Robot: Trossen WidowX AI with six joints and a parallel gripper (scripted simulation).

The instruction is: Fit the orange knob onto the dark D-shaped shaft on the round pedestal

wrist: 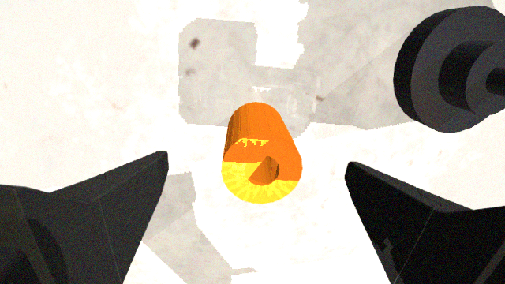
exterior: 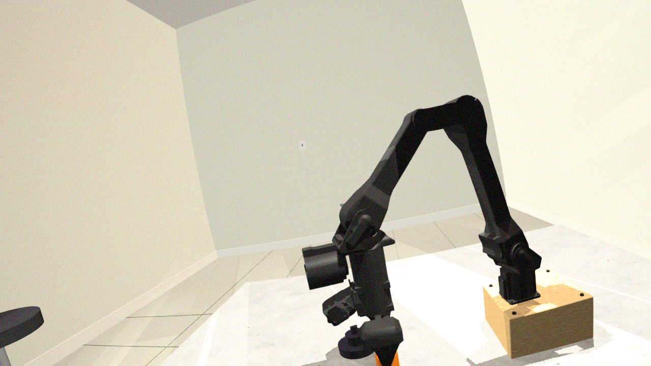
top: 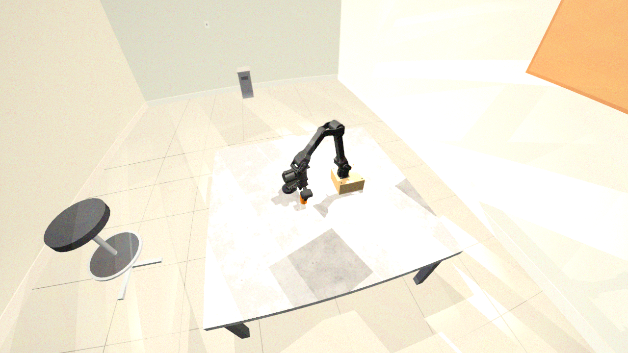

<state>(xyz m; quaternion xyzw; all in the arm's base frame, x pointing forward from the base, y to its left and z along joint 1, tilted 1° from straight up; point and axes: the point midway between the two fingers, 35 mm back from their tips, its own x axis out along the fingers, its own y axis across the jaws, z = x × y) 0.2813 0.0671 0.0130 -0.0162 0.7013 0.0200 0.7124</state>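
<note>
Right now my gripper tip is 3 cm above the orange knob. The rest, counted from my gripper tip: dark shaft 13 cm to the right, 6 cm ahead, 3 cm below.
</note>
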